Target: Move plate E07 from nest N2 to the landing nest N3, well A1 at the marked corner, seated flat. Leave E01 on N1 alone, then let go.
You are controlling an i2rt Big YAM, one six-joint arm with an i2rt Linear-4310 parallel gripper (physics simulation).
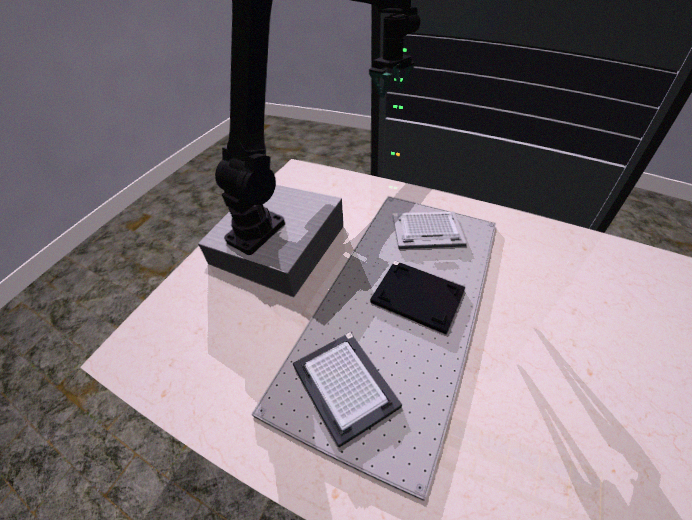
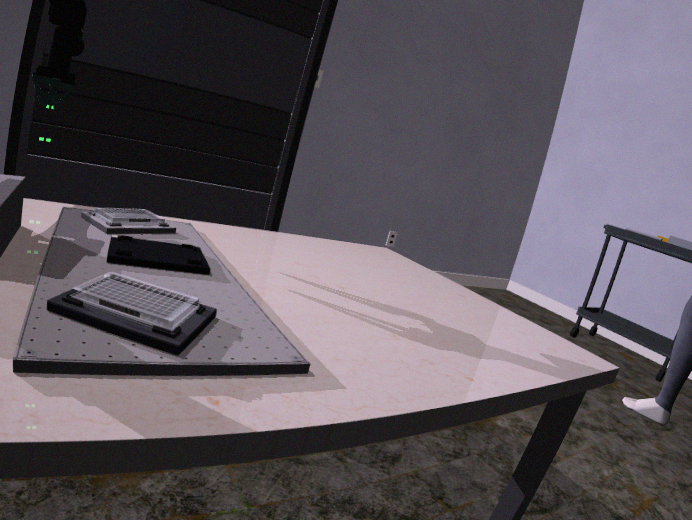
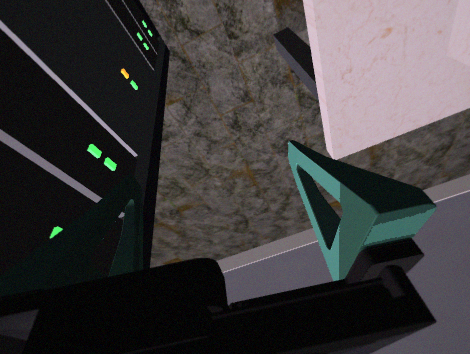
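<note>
My gripper (image 1: 389,86) (image 2: 53,95) (image 3: 212,165) is open and empty, high beyond the far end of the board, before the dark rack. A clear well plate (image 1: 344,383) (image 2: 139,300) sits on the near dark grey nest (image 1: 369,420) (image 2: 111,328). Another well plate (image 1: 430,224) (image 2: 129,215) sits on the far light grey nest (image 1: 430,244) (image 2: 139,229). The plate labels are too small to read, so I cannot tell E07 from E01. The middle black nest (image 1: 419,296) (image 2: 156,254) is empty, with a small white mark at one corner.
The nests stand on a perforated board (image 1: 413,380) (image 2: 246,335) on the pale table (image 1: 559,335) (image 2: 391,313) (image 3: 390,65). The arm's base stands on a grey block (image 1: 304,218) beside the board. A dark rack (image 1: 378,134) stands behind the table. A cart (image 2: 632,329) and a person's leg (image 2: 679,357) are at the right.
</note>
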